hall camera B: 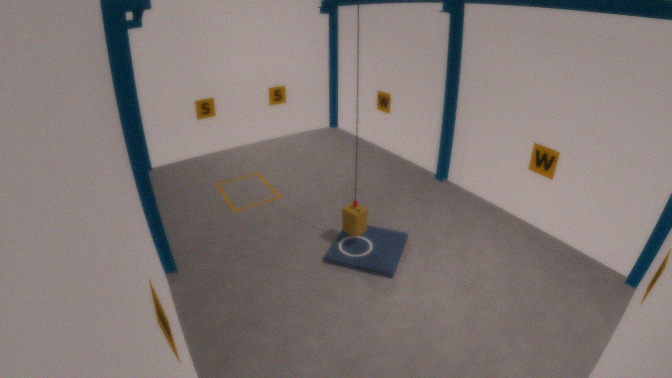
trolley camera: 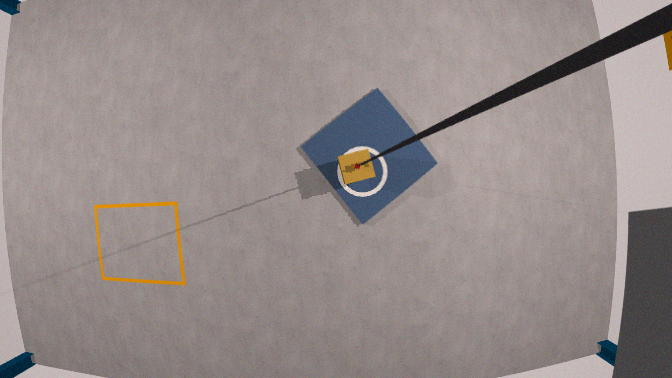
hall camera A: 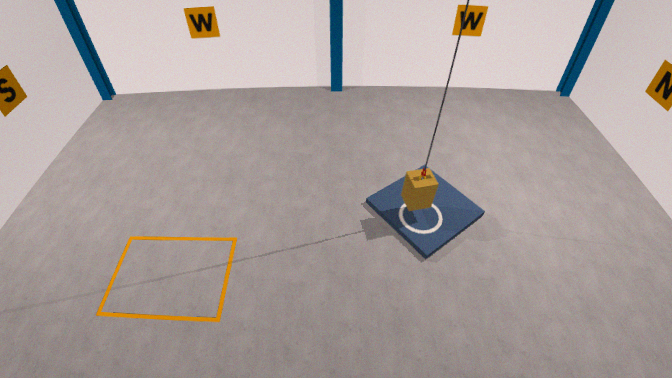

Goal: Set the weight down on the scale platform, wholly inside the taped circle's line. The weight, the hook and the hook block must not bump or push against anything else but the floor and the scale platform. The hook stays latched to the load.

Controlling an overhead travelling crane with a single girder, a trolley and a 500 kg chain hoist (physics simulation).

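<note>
The yellow weight [hall camera A: 420, 195] [hall camera B: 354, 221] [trolley camera: 362, 176] hangs upright, a gap above the blue scale platform [hall camera A: 460, 210] [hall camera B: 390, 252] [trolley camera: 372, 117]. My hook [hall camera A: 424, 173] [hall camera B: 355, 204] [trolley camera: 357, 166], small and red, is shut on the weight's top. The white taped circle [hall camera A: 422, 232] [hall camera B: 356, 256] [trolley camera: 385, 171] lies on the platform. In the trolley view the weight covers the circle's upper left part of line. In hall camera A it overlaps the far part of the circle, and in hall camera B it appears just behind it. The latch is too small to make out.
The chain [hall camera A: 446, 85] [hall camera B: 357, 100] [trolley camera: 500, 96] runs up from the hook, slanting in hall camera A. An orange taped square [hall camera A: 183, 239] [hall camera B: 237, 179] [trolley camera: 135, 204] lies on the floor. Blue columns [hall camera A: 336, 45] [hall camera B: 451, 90] stand along the walls.
</note>
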